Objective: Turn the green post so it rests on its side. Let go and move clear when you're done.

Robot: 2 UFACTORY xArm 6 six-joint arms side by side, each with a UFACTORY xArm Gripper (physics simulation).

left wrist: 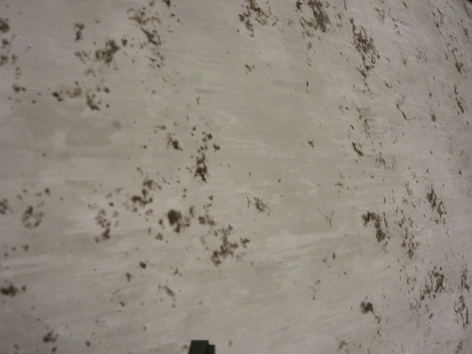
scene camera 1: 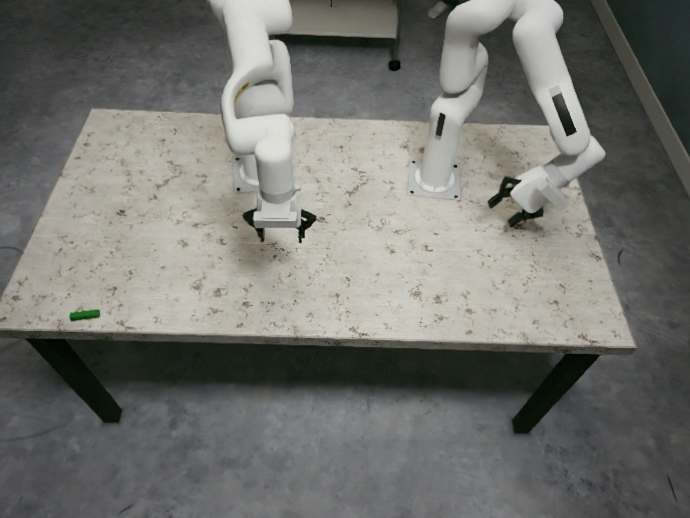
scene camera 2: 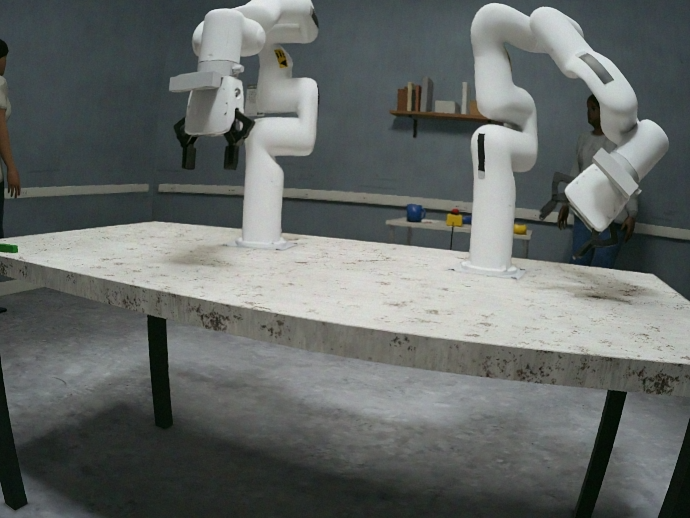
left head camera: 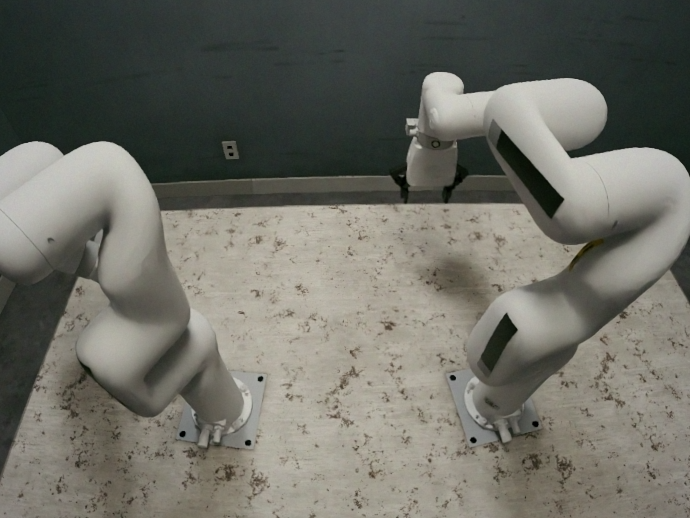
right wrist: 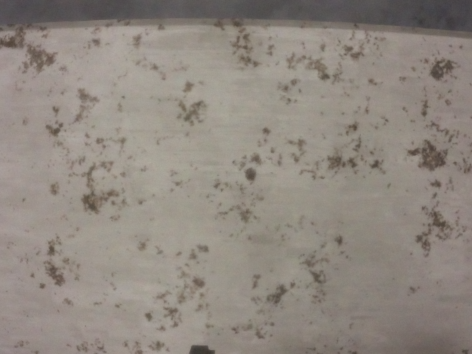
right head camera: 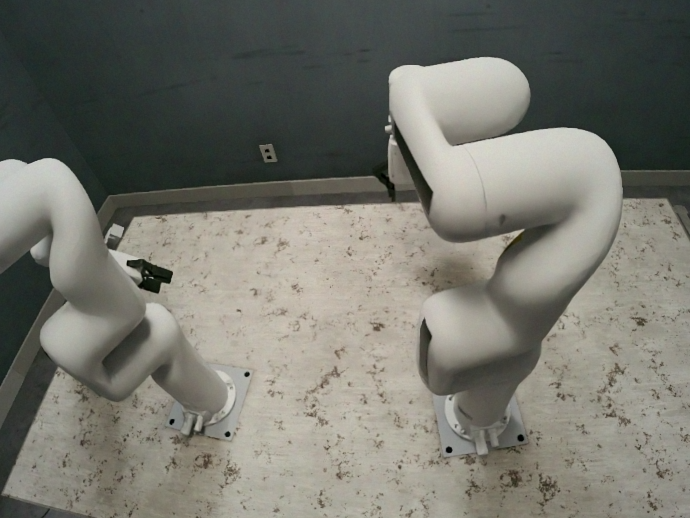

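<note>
The green post [scene camera 1: 84, 315] [scene camera 2: 8, 248] lies on its side on the table, near the lower left corner in scene camera 1 and at the left edge in scene camera 2. It does not show in the head or wrist views. My right gripper [left head camera: 425, 196] [scene camera 1: 281, 239] [scene camera 2: 209, 165] is open and empty, pointing down high above the table, well apart from the post. In the right head camera one of its fingers shows beside the arm. My left gripper [right head camera: 162, 282] [scene camera 1: 501, 214] [scene camera 2: 560, 236] is open and empty, tilted, above the table's far side from the post.
The speckled table [left head camera: 334, 267] [scene camera 1: 356, 278] [scene camera 2: 334, 295] carries both arm bases. The post lies close to the table's edge. A wall shelf [scene camera 2: 440, 115], a side table [scene camera 2: 395, 223] with coloured items and two people stand in the background.
</note>
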